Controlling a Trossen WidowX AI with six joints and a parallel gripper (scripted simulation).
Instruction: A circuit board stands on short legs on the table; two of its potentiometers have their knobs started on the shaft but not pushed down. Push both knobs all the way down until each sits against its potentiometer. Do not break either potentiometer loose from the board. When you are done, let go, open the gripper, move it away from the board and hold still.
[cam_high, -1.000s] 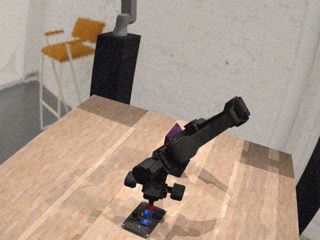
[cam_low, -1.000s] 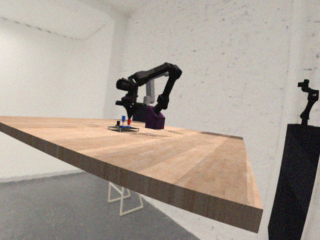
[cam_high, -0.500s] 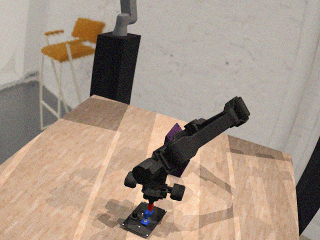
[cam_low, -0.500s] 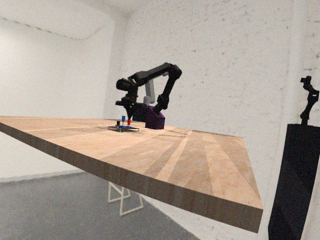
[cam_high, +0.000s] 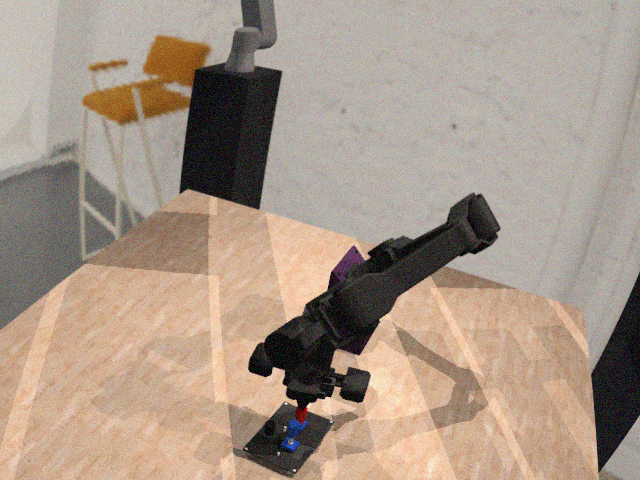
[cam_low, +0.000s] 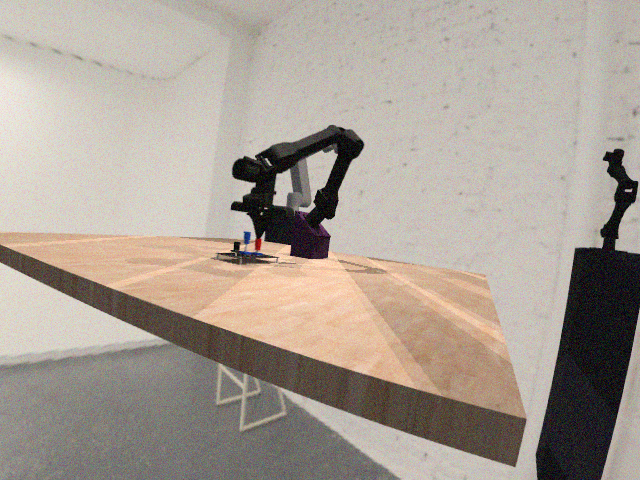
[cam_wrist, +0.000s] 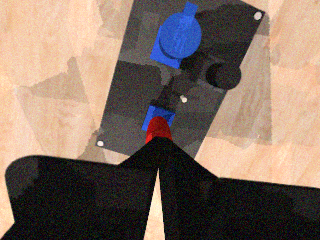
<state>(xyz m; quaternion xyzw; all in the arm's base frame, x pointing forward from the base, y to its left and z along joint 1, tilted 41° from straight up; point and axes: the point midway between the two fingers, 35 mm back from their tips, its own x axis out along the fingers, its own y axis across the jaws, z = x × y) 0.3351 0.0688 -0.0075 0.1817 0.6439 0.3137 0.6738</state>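
My gripper tip is now 20 mm above the red knob. Round my gripper tip: blue knob 60 mm ahead, 10 mm to the left.
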